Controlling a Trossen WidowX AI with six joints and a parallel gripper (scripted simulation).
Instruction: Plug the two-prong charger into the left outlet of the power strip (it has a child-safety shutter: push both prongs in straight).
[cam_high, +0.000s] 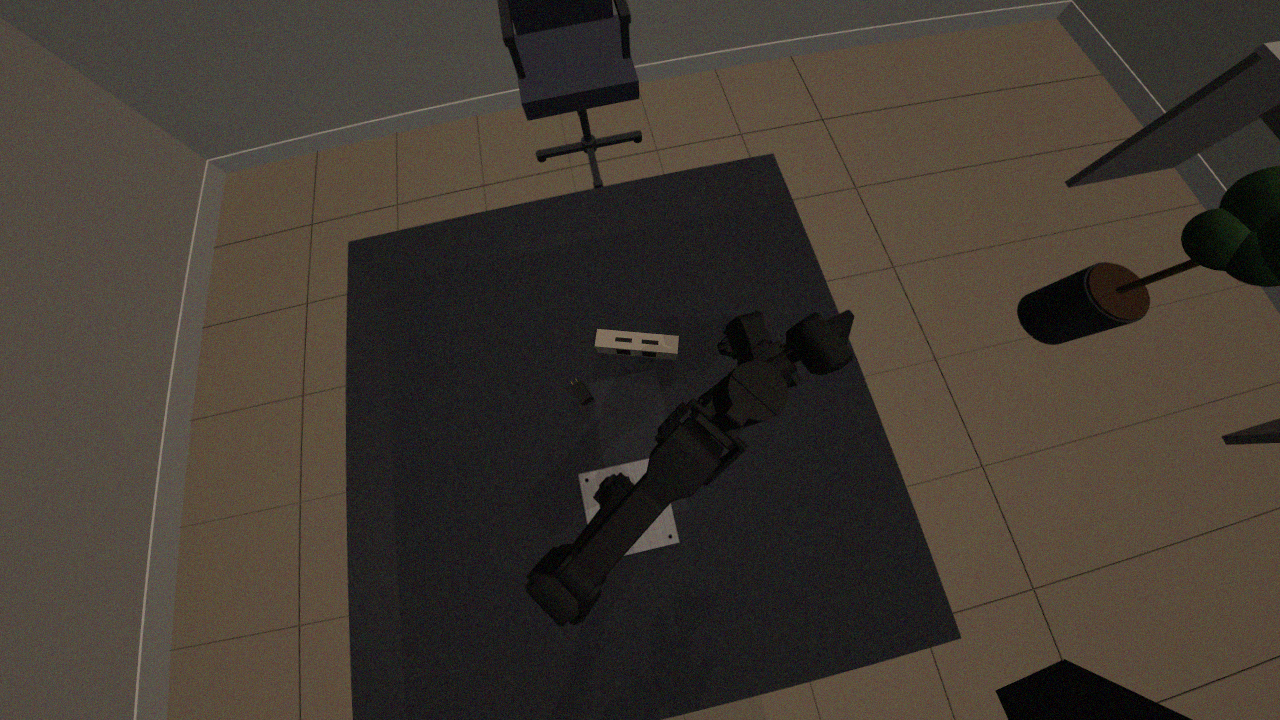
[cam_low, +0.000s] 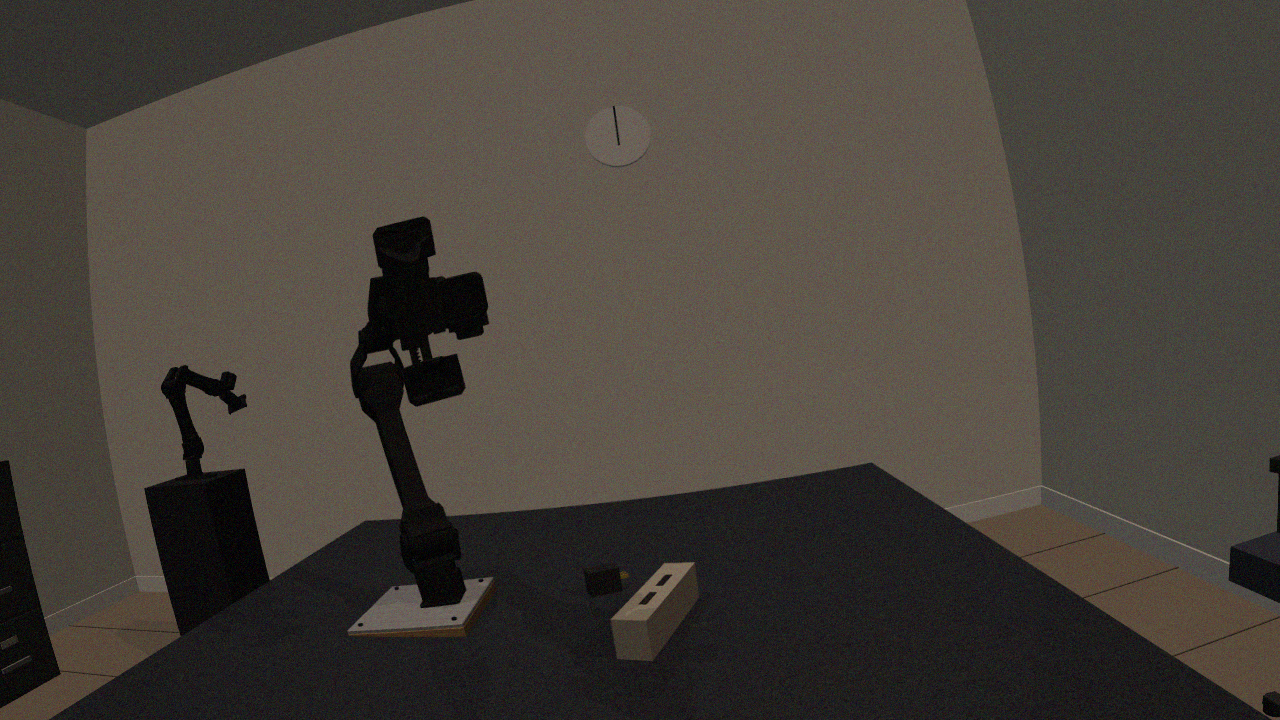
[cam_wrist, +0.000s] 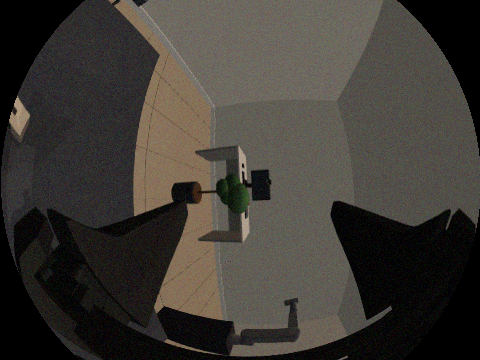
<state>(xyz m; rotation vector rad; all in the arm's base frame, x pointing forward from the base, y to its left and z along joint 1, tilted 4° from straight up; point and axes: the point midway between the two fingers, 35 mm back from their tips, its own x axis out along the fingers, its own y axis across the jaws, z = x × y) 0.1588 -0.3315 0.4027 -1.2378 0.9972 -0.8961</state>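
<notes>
The two-prong charger lies 12 cm ahead of my gripper tip, 39 cm to the left of it and 40 cm below it.
</notes>
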